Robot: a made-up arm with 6 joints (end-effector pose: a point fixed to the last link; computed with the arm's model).
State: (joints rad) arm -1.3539 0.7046 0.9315 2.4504 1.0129 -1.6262
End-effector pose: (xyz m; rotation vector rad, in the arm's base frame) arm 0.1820 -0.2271 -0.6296 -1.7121 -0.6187 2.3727
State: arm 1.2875 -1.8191 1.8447 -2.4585 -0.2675 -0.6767
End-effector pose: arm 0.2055 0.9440 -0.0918 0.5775 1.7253 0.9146
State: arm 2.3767 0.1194 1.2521 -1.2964 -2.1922 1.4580
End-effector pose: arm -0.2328 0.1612 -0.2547 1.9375 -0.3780 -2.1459
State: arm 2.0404 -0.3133 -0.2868 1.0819 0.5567 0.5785
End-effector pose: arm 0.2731 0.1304 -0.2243 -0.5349 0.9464 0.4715
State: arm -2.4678 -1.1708 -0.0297 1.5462 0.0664 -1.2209
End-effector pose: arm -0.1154 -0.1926 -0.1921 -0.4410 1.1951 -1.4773
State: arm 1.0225 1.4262 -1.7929 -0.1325 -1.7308 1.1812
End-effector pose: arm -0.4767 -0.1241 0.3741 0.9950 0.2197 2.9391
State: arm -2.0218 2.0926 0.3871 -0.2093 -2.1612 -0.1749
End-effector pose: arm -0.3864 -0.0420 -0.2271 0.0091 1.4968 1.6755
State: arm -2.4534 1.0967 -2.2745 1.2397 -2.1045 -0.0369
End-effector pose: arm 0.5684 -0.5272 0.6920 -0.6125 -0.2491 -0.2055
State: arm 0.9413 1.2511 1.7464 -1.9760 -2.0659 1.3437
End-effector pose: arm -0.3304 -0.0930 -0.5086 1.7556 1.2983 -0.6119
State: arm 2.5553 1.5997 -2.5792 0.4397 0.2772 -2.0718
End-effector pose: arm 0.4822 -0.0327 -0.1549 0.4452 0.3516 0.3834
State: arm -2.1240 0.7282 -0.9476 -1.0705 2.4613 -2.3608
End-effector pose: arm -0.1784 0.2034 0.5034 0.7542 0.5563 1.7589
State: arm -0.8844 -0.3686 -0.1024 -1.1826 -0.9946 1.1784
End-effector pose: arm 0.7472 -0.3518 0.0507 -1.0129 0.7771 -0.3803
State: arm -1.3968 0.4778 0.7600 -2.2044 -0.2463 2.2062
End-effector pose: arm 1.0079 -0.6692 0.0820 -2.5687 1.6313 0.5444
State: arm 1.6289 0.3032 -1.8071 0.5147 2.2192 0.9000
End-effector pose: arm -0.3147 0.0307 -0.6136 -0.8474 1.2687 1.7085
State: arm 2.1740 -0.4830 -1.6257 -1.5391 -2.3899 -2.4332
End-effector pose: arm 0.1465 -0.2435 0.5068 -2.5741 0.3139 -0.3391
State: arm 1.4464 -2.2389 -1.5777 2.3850 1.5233 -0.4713
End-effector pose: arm 0.6943 0.1235 -0.5143 0.2354 1.4240 -0.2691
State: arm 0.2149 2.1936 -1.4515 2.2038 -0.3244 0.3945
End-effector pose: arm -0.3835 -0.5315 -0.0792 0.9622 2.0722 -1.0989
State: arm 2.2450 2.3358 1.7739 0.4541 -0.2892 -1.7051
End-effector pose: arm -0.2891 -0.4920 0.3756 0.4911 -2.5704 0.1187
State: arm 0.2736 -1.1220 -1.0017 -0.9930 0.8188 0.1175
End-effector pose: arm 0.5404 0.6116 -0.4558 1.8012 0.8594 0.0023
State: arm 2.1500 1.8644 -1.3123 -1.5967 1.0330 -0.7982
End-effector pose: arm -0.1000 -0.9451 -0.5683 -0.3781 1.9748 -0.8106
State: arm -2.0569 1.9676 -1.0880 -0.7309 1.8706 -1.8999
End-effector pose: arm -0.1412 -0.3639 0.7852 0.6679 -1.2863 0.4378
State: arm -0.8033 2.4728 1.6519 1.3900 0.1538 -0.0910
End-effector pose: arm 0.0908 0.0430 0.0335 -1.1115 0.4035 1.0265
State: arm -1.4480 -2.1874 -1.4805 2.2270 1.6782 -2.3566
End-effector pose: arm -0.6339 0.3394 0.9241 1.7359 -0.6815 1.6857
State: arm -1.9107 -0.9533 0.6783 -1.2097 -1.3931 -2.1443
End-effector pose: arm 0.1090 0.3129 0.8468 1.9779 -0.9497 1.0041
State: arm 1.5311 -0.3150 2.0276 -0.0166 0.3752 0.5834
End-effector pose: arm 0.0730 0.6291 0.5662 1.2975 -0.0976 1.5370
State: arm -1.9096 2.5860 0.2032 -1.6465 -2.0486 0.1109
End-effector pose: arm -0.4032 0.0943 0.4061 -0.1644 -0.4918 1.6342
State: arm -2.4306 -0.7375 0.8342 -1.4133 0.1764 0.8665
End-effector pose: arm 0.0582 0.9790 0.6877 -1.8952 -1.4136 0.0164
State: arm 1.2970 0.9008 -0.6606 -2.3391 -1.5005 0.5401
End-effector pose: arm 0.1109 -0.8837 0.2559 1.4616 -1.2874 0.3473
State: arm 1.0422 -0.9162 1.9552 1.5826 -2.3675 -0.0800
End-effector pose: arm -0.2764 0.7240 -0.4066 2.2559 1.5794 -1.1932
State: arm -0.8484 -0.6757 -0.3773 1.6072 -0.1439 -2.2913
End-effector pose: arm -0.4144 -0.0253 0.2052 -1.2817 1.8234 -1.8343
